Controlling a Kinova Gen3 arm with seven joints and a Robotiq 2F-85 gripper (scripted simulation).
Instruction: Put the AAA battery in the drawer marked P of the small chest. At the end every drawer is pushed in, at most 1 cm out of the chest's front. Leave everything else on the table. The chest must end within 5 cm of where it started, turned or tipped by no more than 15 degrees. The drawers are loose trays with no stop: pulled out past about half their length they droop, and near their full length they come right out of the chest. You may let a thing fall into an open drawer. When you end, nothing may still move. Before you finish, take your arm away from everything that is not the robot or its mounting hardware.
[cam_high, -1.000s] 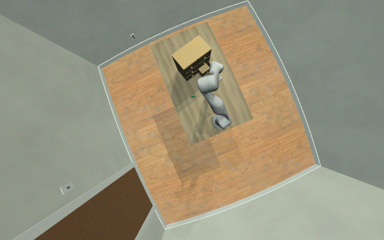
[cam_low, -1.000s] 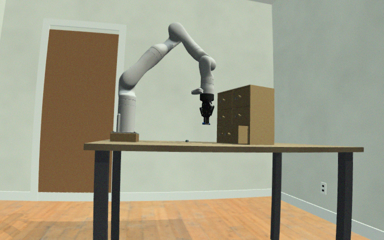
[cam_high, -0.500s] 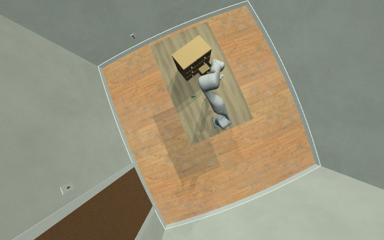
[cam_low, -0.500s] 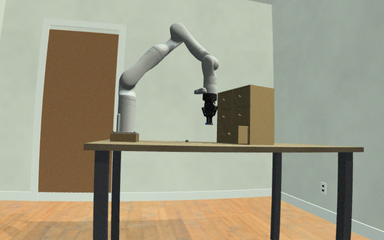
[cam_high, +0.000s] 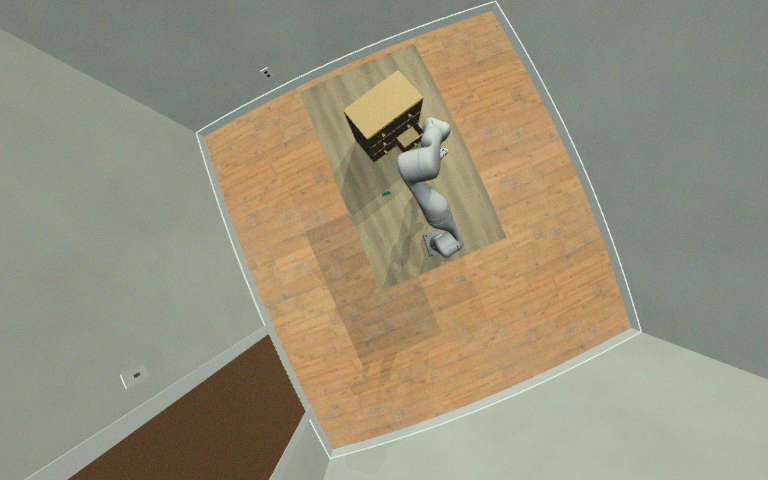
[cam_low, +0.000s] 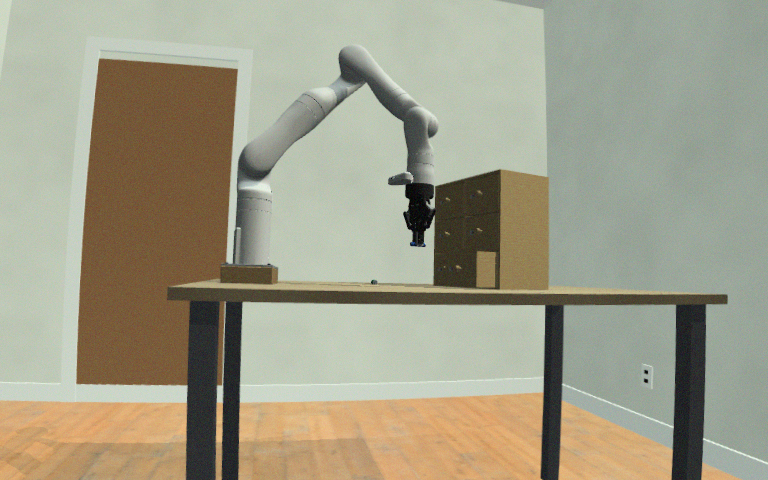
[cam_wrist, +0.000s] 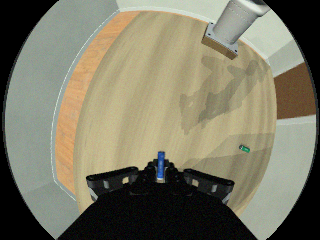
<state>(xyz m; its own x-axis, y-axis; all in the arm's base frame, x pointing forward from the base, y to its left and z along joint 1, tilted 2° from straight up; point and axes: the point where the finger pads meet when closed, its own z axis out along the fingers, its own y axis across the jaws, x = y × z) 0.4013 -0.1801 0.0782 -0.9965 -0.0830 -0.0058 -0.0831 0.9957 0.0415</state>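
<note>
The drawer is 200 mm ahead of my hand, 10 mm to the right of it and 100 mm below it. The rest, counted from my hand: green battery 20 mm behind, 260 mm to the left, 120 mm below; then blue AAA battery 10 mm below.
</note>
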